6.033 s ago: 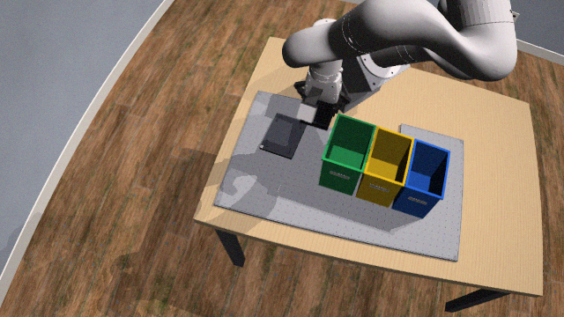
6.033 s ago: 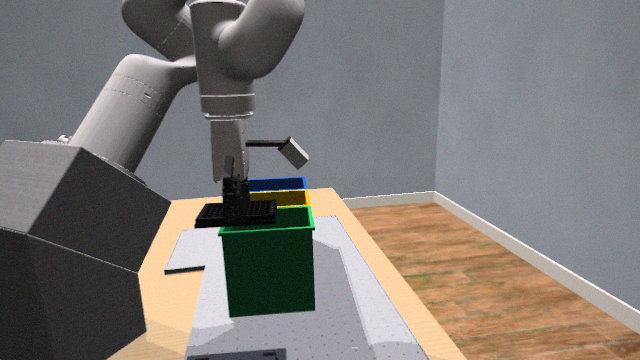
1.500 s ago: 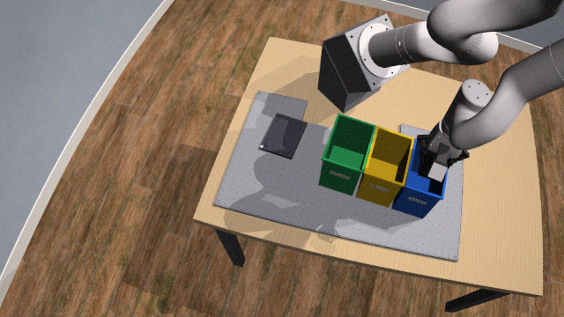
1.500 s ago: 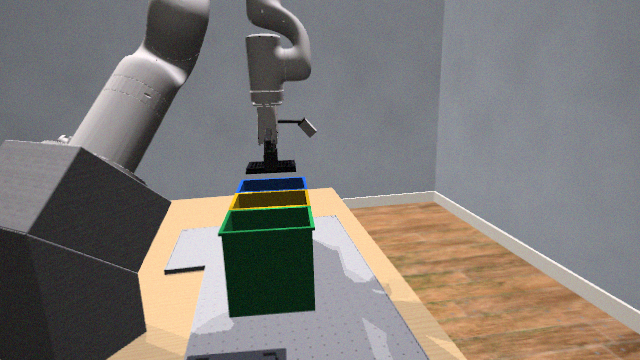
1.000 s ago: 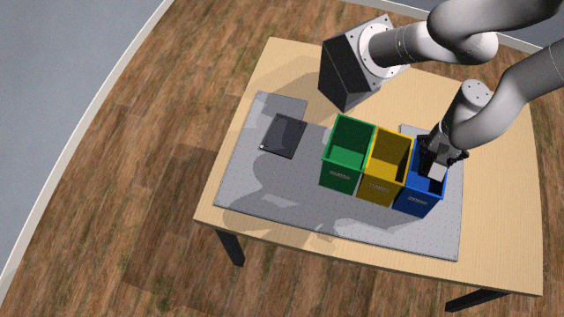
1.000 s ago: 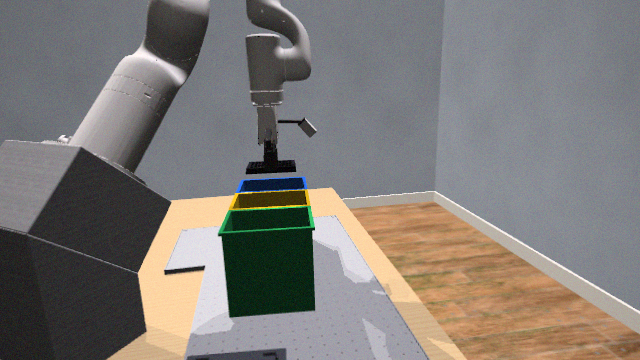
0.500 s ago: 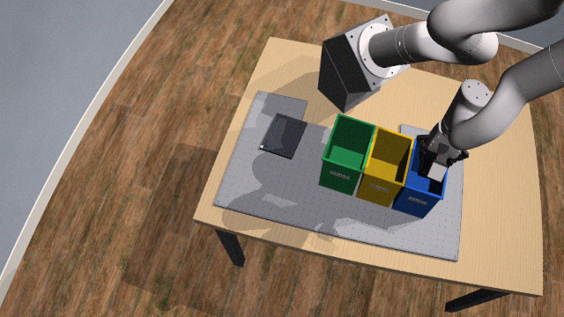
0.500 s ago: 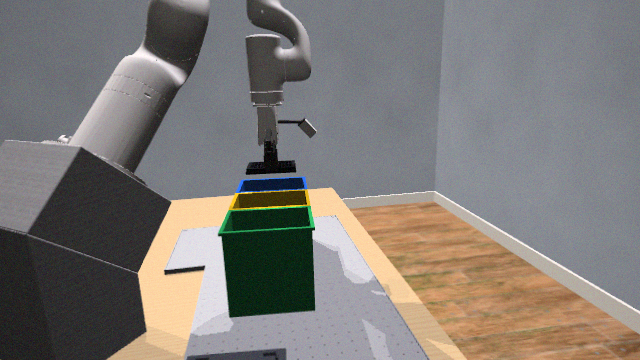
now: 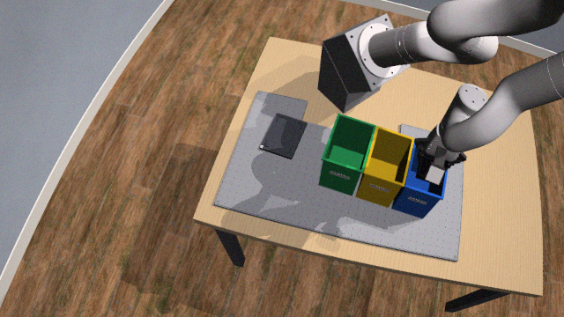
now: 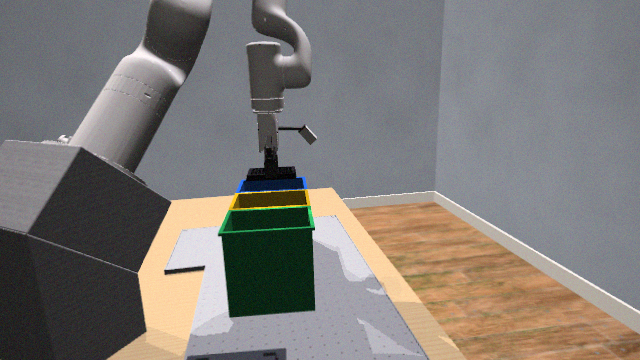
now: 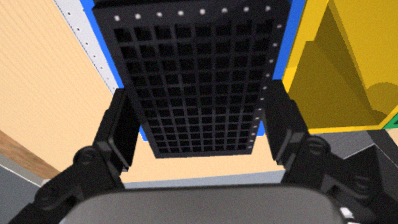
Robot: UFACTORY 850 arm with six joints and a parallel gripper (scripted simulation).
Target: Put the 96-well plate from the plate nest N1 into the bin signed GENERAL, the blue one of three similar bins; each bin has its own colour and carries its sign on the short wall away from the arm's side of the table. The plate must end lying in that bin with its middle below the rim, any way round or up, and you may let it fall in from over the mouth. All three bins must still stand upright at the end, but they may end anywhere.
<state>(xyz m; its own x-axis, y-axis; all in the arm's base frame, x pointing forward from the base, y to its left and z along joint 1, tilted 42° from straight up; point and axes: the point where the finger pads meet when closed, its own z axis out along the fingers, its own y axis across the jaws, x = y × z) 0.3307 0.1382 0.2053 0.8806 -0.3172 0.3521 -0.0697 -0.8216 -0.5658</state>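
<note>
Right now the black 96-well plate is 10 mm below my hand. From my hand the other things lie so: yellow bin (10 mm behind, 130 mm to the right, 130 mm below); blue bin (130 mm below); green bin (20 mm behind, 260 mm to the right, 130 mm below).
</note>
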